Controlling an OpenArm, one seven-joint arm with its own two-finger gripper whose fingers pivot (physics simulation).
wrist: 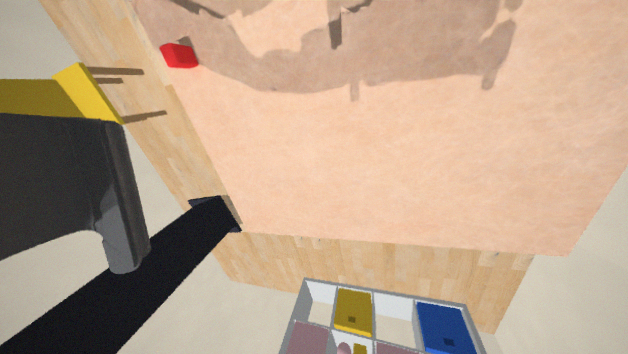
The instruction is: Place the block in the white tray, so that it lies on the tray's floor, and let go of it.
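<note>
A small red block [179, 56] lies near the left edge of the pinkish mat, at the upper left of the wrist view. One thick dark grey finger [122, 200] of my gripper shows at the left. It stands wide, and no block is against it. The other finger is outside the view. My gripper is open and apart from the red block. The white tray cannot be made out in this view.
The pinkish mat [390, 165] covers most of a wooden table [370, 255]. A black bar [185, 240] reaches the table's corner at lower left. A yellow object [87, 92] is at the left edge. A grey-white compartmented unit [300, 299] with yellow, blue and pink boxes stands beyond the table.
</note>
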